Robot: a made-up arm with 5 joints.
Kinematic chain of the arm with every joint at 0, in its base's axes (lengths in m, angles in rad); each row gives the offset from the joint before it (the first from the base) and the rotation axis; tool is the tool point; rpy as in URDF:
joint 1: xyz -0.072 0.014 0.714 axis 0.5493 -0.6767 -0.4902
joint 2: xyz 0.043 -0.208 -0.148 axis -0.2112 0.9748 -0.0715
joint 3: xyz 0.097 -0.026 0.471 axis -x
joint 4: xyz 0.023 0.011 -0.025 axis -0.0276 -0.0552 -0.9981
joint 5: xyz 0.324 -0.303 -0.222 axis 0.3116 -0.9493 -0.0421
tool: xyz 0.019 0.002 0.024 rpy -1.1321 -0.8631 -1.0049
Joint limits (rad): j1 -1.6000..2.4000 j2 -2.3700..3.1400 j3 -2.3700..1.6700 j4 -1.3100..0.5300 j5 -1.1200..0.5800
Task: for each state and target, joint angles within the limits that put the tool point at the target. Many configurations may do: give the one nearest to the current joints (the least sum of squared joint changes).
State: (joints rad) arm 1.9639 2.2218 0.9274 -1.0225 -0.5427
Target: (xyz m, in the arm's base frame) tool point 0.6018 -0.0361 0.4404
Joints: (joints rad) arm 2.1984 2.0545 0.7547 -1.2602 -0.5338
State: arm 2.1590 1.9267 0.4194 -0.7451 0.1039
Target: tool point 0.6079 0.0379 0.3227
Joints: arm 1.9295 2.2009 0.4294 -1.0352 0.0859
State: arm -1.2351 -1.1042 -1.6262 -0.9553 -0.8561
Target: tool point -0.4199 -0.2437 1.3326
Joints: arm -0.7152 -1.8787 -1.5638 -0.8157 -0.8213
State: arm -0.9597 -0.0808 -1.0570 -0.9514 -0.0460
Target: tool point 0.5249 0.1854 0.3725
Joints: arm -0.6942 0.3487 -1.0631 -0.7854 -0.0381
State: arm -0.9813 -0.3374 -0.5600 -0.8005 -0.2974
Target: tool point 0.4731 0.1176 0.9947
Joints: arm -0.2247 -0.2258 -0.9534 -0.8650 -0.2752
